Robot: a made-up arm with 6 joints.
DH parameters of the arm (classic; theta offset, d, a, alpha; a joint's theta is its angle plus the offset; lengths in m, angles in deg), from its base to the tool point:
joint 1: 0 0.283 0 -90
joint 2: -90 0 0.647 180
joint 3: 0 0 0 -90
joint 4: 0 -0.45 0 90
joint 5: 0 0.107 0 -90
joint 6: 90 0 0 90
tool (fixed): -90 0 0 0
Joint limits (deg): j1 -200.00..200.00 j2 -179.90..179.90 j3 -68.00..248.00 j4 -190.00..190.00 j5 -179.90..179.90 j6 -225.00..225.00
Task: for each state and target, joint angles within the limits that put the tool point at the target. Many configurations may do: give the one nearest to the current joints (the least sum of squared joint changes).
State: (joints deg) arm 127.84 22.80 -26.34 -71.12 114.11 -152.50
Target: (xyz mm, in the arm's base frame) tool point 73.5 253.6 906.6
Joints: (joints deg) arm 87.26 -18.15 -6.02 -55.05 114.11 -152.50
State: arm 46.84 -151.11 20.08 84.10 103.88 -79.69
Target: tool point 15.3 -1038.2 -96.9
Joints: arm 90.15 -114.11 67.07 83.22 103.88 -79.69
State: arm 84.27 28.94 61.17 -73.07 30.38 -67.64
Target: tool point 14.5 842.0 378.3
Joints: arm 90.76 50.89 21.24 -76.08 30.38 -67.64
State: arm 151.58 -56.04 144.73 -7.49 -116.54 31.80
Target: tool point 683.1 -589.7 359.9
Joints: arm 132.40 -56.82 162.03 -3.51 -116.54 31.80
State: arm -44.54 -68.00 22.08 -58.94 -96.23 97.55
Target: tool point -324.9 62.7 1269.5
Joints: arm -22.88 -34.79 59.85 -50.17 -96.23 97.55
